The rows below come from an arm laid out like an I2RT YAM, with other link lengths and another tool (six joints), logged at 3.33 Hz.
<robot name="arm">
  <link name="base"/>
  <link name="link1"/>
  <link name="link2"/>
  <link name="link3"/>
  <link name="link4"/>
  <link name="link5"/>
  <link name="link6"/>
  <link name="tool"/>
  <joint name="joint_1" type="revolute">
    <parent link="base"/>
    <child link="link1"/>
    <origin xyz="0 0 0.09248" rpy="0 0 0"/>
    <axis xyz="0 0 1"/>
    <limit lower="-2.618" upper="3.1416"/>
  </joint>
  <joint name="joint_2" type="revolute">
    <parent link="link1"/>
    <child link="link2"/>
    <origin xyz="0.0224 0.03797 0.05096" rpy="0 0 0"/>
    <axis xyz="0 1 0"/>
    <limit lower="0" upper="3.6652"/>
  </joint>
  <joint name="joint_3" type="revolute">
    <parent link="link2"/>
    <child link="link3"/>
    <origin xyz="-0.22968 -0.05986 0" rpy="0 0 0"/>
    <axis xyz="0 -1 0"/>
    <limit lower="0" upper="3.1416"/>
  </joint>
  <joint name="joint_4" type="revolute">
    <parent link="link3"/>
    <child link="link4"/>
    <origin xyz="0.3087 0.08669 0.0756" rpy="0 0 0"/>
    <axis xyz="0 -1 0"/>
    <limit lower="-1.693" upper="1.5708"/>
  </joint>
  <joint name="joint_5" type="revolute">
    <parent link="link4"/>
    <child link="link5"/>
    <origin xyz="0.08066 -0.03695 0.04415" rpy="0 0 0"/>
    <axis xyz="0 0 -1"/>
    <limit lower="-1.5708" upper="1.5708"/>
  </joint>
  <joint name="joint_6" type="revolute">
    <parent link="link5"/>
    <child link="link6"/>
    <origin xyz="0.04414 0 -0.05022" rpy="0 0 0"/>
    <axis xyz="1 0 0"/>
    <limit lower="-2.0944" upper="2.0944"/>
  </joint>
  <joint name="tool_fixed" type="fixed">
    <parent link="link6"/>
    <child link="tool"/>
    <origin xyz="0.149 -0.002 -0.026" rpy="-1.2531 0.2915 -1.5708"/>
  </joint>
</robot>
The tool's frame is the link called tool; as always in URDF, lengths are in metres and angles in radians.
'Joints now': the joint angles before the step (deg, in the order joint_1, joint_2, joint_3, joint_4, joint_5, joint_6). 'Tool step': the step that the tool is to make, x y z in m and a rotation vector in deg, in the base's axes. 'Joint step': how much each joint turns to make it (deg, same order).
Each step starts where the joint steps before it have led.
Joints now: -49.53, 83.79, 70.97, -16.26, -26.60, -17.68
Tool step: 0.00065, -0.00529, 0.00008, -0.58, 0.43, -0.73
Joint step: 0.03, 0.79, 0.83, 0.00, 1.01, -0.27
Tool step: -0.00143, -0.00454, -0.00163, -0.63, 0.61, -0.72
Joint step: -0.08, 0.38, 0.25, 0.00, 0.98, -0.50
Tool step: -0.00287, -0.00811, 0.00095, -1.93, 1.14, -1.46
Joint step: 0.05, 0.27, 0.48, 0.03, 2.35, -1.22
